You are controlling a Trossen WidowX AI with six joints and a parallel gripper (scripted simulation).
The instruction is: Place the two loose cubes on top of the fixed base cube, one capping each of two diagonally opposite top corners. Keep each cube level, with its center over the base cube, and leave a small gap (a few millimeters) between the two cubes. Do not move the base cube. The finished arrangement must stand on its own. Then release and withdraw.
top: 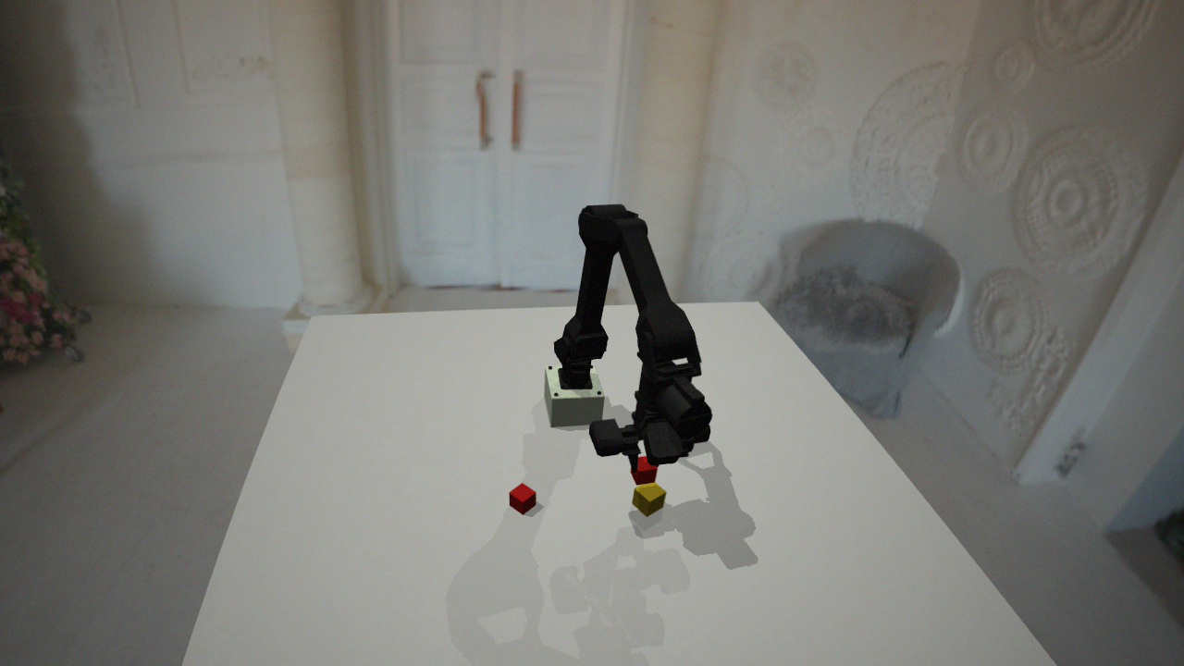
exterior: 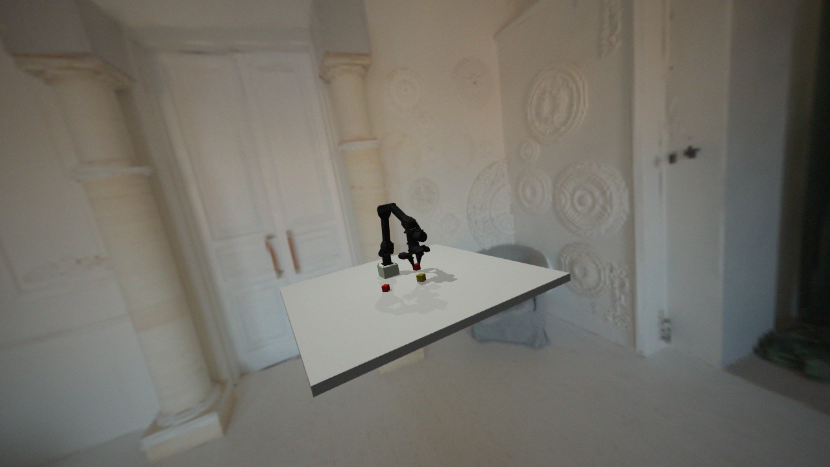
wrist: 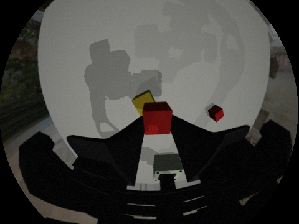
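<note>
The yellow cube is 20 mm to the left of my gripper tip and 70 mm below it. From my gripper tip the other things lie so: red cube: 20 mm behind, 200 mm to the right, 80 mm below.
</note>
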